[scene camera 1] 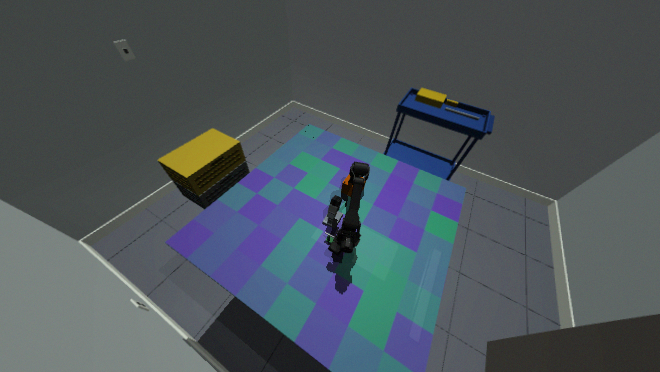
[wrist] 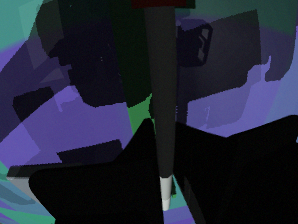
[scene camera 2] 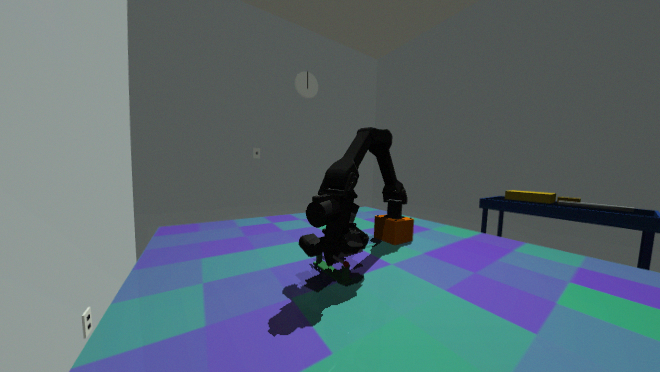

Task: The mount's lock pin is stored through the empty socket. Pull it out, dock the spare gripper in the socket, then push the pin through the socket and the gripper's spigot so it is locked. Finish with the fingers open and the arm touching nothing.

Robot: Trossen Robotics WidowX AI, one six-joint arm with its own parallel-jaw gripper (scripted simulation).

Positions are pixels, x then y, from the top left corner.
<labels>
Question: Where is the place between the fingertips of my gripper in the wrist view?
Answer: At 153, 123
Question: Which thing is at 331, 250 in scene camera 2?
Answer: My gripper.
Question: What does my gripper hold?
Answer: A lock pin.
</labels>
